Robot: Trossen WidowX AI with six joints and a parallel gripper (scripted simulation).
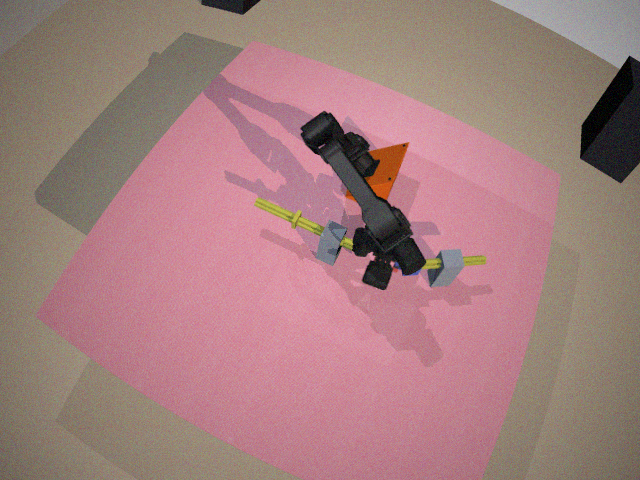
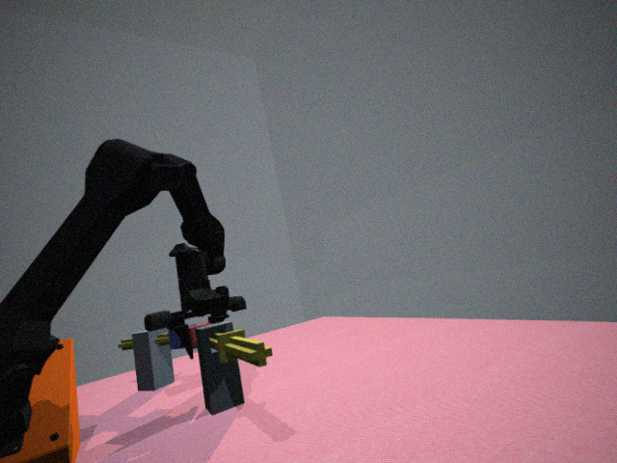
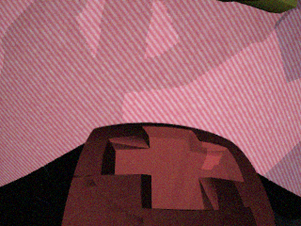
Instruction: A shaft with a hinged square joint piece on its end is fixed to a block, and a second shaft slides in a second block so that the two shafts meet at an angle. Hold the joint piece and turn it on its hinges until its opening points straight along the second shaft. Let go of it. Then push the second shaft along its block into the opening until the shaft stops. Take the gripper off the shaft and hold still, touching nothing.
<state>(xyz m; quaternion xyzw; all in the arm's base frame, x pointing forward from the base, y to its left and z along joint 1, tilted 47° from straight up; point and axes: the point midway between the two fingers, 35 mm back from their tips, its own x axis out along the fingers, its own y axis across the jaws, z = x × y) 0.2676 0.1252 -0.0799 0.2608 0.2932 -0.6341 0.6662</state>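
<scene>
Now: the red square joint piece 40 mm above my gripper tip.
</scene>
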